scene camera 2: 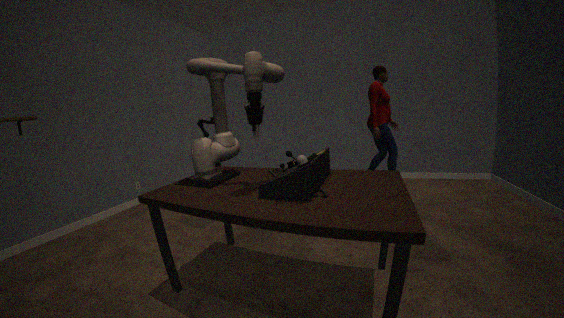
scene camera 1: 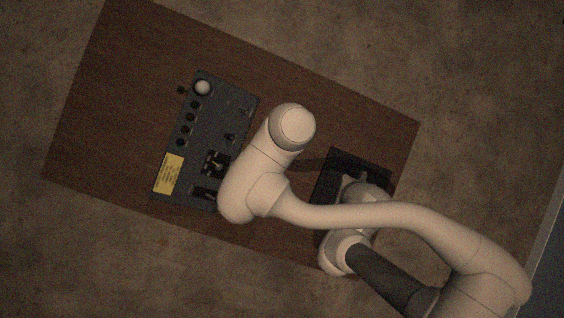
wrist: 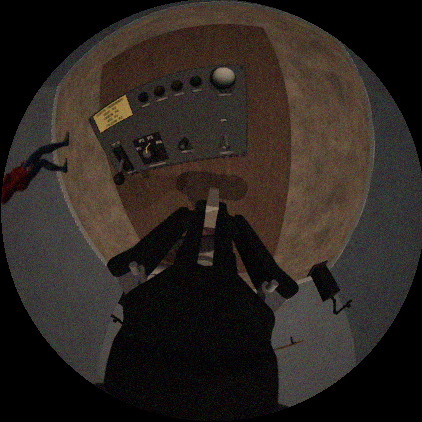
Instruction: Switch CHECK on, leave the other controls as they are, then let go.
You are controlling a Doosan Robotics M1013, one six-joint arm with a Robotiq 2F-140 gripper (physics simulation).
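Frame: origin at the arm's base, x right, y ahead, z up, level; metres.
Seen in the pictures: gripper, fingertip midpoint: (scene camera 2: 256, 138) (wrist: 212, 196); arm's base at its link origin: (scene camera 2: 206, 176) (scene camera 1: 353, 197) (wrist: 202, 259).
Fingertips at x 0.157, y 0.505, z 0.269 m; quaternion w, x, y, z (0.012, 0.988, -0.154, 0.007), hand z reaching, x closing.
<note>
Pixels of each thing's top centre, then the offset from my fingertips to it. "pt": a spot on its surface instead. Level surfaces: height alone.
- small metal toggle at its top centre: (wrist: 225, 139) dx +0.047, dy +0.096, dz -0.155 m
- marking at a spot on its surface: (wrist: 223, 120) pt dx +0.051, dy +0.152, dz -0.176 m
- white dome at a spot on its surface: (wrist: 223, 77) (scene camera 1: 207, 89) pt dx +0.061, dy +0.238, dz -0.085 m
- P-marked selector at its top centre: (wrist: 144, 151) (scene camera 1: 217, 166) dx -0.193, dy +0.117, dz -0.155 m
- black knob at its top centre: (wrist: 181, 144) dx -0.073, dy +0.104, dz -0.148 m
- black-ended lever at its top centre: (wrist: 114, 180) dx -0.315, dy +0.065, dz -0.119 m
- yellow card at its top centre: (scene camera 1: 167, 174) (wrist: 107, 114) dx -0.270, dy +0.277, dz -0.114 m
- table at its surface level: dz -0.284 m
The sloped grey control panel (scene camera 1: 210, 117) (scene camera 2: 295, 184) (wrist: 200, 107) stands on the table. The small metal toggle (wrist: 224, 142) sits near its low edge, below an ON marking (wrist: 223, 120); its own label is too dim to read. In scene camera 2, the thin toggle lever (scene camera 2: 273, 172) seems to lean out toward the arm's side, away from ON, but its setting is hard to tell. My gripper (scene camera 2: 255, 132) (wrist: 212, 196) is shut and empty. It hangs well above the panel's low edge, on the arm's side, apart from every control. The arm hides it in scene camera 1.
The panel also has a white dome (scene camera 1: 202, 87) (scene camera 2: 301, 159) (wrist: 223, 77), several dark lamps, a P-marked selector (wrist: 148, 151), a black knob (wrist: 184, 144), a black-ended lever (wrist: 119, 178) and a yellow card (scene camera 1: 168, 173) (wrist: 113, 114). A person in red (scene camera 2: 381, 105) (wrist: 16, 182) is beyond the table (scene camera 2: 350, 215).
</note>
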